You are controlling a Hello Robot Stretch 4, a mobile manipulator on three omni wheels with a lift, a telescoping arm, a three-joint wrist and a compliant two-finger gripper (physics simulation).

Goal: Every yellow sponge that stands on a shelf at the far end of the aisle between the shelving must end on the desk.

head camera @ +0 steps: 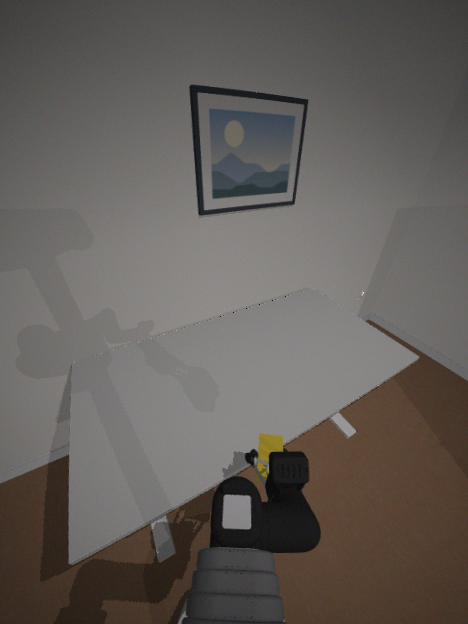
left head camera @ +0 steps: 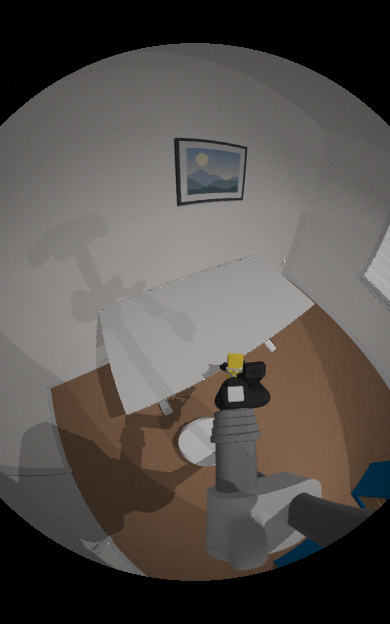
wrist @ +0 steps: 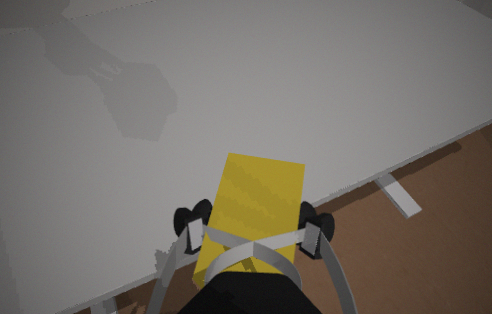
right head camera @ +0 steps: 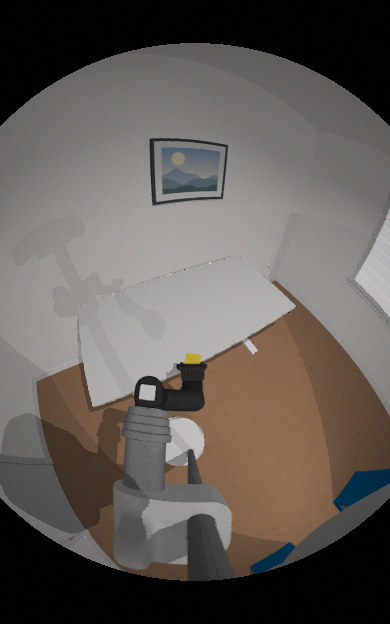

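Where they show: gripper, fingertip midpoint: [head camera: 268, 454] [left head camera: 233, 363] [wrist: 253, 217]; robot's base at its link origin: [left head camera: 204, 440] [right head camera: 178, 439].
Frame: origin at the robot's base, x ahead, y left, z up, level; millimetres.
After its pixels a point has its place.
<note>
A yellow sponge [head camera: 271, 446] @[x 373, y -89, z 897 mm] [left head camera: 235, 360] @[x 369, y -87, z 897 mm] [right head camera: 193, 358] @[x 380, y -93, z 898 mm] [wrist: 260, 195] @[x 369, y -88, z 897 mm] is held between the two fingertips of my gripper [wrist: 253, 217] @[x 370, y -85, z 857 mm], which is shut on it. The sponge's far end sticks out past the fingertips. The white desk [head camera: 241, 372] @[x 782, y -13, z 693 mm] [left head camera: 200, 325] @[x 693, y 49, z 692 mm] [right head camera: 185, 310] @[x 808, y -41, z 693 mm] [wrist: 320, 90] @[x 747, y -206, z 693 mm] stands against the wall. Gripper and sponge hang above the desk's near long edge, with the sponge's far part over the desk top in the wrist view. The gap in height between sponge and desk cannot be told exactly. The shelving does not show in these views.
A framed picture [head camera: 251, 151] @[x 1306, y -34, z 1513 mm] [left head camera: 210, 172] @[x 1296, y -17, z 1480 mm] [right head camera: 190, 171] @[x 1309, y -38, z 1480 mm] hangs on the wall above the desk. Light desk feet [head camera: 343, 424] [wrist: 400, 195] stick out on the brown floor under the near edge. Blue items [left head camera: 375, 480] [right head camera: 362, 487] stand at the lower right, and a window [right head camera: 377, 270] @[x 1114, y -2084, z 1123 mm] is at the right.
</note>
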